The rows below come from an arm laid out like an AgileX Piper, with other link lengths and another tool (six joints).
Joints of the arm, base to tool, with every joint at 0 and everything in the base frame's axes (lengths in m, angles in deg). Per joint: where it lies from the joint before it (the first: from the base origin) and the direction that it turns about. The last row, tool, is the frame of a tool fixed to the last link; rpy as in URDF.
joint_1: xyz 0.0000 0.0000 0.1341 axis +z
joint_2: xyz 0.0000 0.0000 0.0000 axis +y
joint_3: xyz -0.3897 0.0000 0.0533 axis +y
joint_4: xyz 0.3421 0.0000 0.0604 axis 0.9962 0 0.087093
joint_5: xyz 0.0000 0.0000 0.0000 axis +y
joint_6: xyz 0.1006 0.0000 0.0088 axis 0.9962 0 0.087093
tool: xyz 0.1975 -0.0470 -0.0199 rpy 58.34 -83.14 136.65
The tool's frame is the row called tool.
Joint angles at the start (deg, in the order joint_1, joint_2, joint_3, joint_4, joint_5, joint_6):
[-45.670 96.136 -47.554 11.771 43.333 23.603]
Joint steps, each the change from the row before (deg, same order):
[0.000 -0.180 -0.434 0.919 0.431 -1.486]
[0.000 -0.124 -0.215 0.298 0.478 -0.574]
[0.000 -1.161 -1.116 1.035 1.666 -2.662]
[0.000 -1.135 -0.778 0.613 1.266 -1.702]
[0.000 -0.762 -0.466 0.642 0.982 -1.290]
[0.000 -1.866 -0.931 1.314 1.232 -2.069]
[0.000 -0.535 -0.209 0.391 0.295 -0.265]
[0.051 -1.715 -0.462 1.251 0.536 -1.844]
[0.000 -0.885 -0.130 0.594 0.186 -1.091]
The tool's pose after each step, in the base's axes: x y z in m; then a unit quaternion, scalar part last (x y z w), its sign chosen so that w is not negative. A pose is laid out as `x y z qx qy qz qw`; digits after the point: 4 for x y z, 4 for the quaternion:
0.2494 -0.2204 0.0036 -0.7898 0.5745 -0.1237 0.1753
0.2501 -0.2197 0.0056 -0.7916 0.5715 -0.1231 0.1780
0.2559 -0.2212 0.0182 -0.8013 0.5536 -0.1300 0.1858
0.2596 -0.2222 0.0292 -0.8079 0.5408 -0.1367 0.1903
0.2621 -0.2213 0.0365 -0.8120 0.5320 -0.1402 0.1951
0.2696 -0.2221 0.0531 -0.8174 0.5165 -0.1563 0.2017
0.2717 -0.2217 0.0577 -0.8173 0.5145 -0.1611 0.2036
0.2781 -0.2216 0.0713 -0.8215 0.5002 -0.1776 0.2084
0.2807 -0.2216 0.0777 -0.8242 0.4918 -0.1859 0.2102

